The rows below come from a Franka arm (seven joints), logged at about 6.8 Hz.
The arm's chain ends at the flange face. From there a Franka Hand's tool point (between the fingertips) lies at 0.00 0.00 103.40 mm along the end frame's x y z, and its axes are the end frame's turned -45 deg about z.
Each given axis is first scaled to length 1.
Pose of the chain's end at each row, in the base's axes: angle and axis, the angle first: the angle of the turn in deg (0 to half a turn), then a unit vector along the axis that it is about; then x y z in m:
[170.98 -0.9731 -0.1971 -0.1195 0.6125 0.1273 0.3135]
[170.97 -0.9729 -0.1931 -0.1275 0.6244 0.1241 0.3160]
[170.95 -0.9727 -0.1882 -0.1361 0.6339 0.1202 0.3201]
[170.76 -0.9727 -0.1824 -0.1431 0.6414 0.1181 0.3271]
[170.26 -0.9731 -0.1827 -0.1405 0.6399 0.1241 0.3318]
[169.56 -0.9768 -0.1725 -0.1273 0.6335 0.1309 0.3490]
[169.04 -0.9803 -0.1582 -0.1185 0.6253 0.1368 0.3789]
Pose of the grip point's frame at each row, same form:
[176.90 -0.8213 -0.5530 -0.1402 0.6332 0.1479 0.2143]
[177.24 -0.8226 -0.5491 -0.1476 0.6468 0.1449 0.2172]
[177.60 -0.8242 -0.5445 -0.1556 0.6580 0.1413 0.2218]
[177.73 -0.8264 -0.5391 -0.1626 0.6670 0.1396 0.2292]
[177.15 -0.8264 -0.5394 -0.1619 0.6648 0.1464 0.2339]
[175.93 -0.8334 -0.5313 -0.1520 0.6558 0.1537 0.2506]
[175.06 -0.8420 -0.5194 -0.1457 0.6460 0.1599 0.2803]

